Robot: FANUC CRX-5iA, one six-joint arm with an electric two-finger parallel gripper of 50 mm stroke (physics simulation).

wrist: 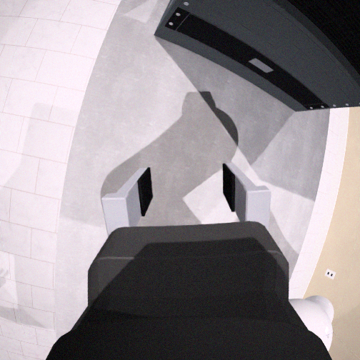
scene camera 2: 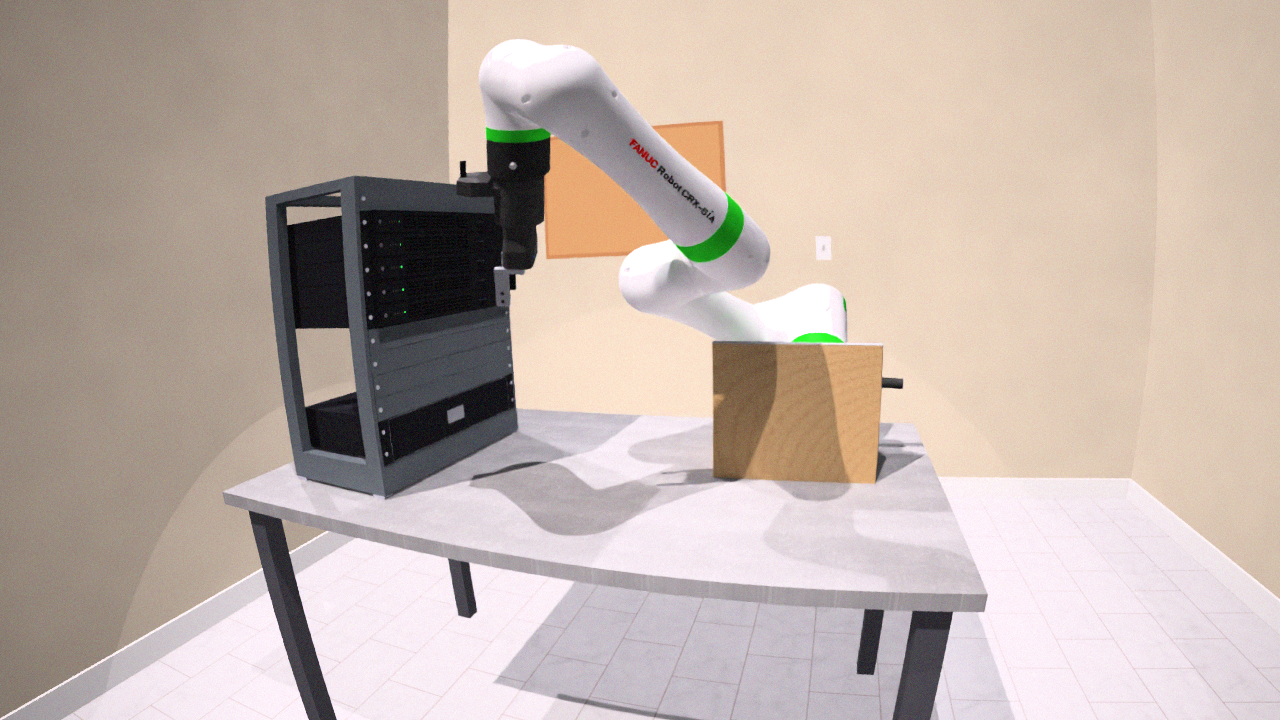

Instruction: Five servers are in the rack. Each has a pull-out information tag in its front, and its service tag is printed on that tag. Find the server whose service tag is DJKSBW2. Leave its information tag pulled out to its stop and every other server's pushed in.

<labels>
my gripper: wrist; scene camera 2
grey rack: wrist; scene camera 2
same spot on my gripper: (scene camera 2: pixel 505 279) = (wrist: pixel 135 215)
same spot on grey rack: (wrist: pixel 299 59) = (scene camera 2: pixel 457 364)
</labels>
